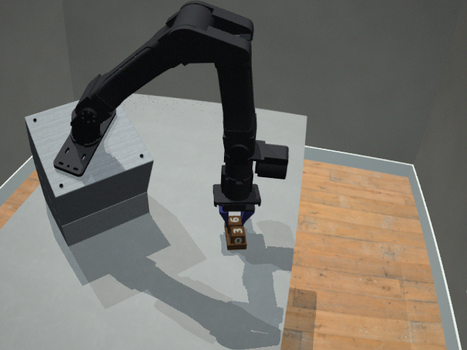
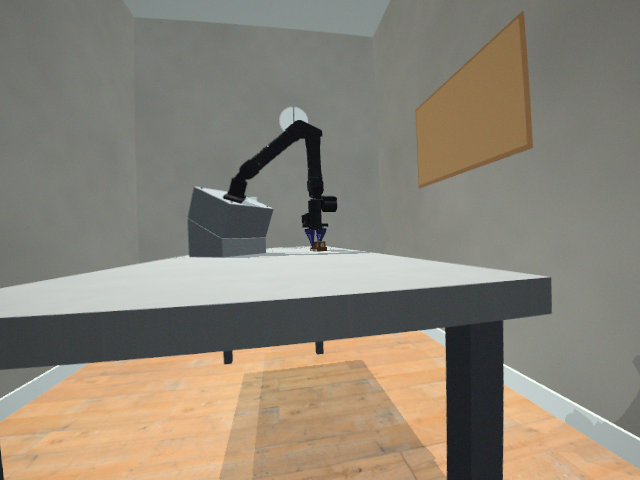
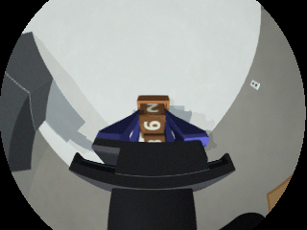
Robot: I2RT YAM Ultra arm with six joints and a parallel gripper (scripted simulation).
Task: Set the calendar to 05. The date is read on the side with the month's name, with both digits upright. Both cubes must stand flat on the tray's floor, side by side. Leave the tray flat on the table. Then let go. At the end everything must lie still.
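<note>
My hand is 2 cm to the left of the brown tray and 2 cm above it. From my hand the other things lie so: brown wooden cube (4 cm to the right, 1 cm ahead).
</note>
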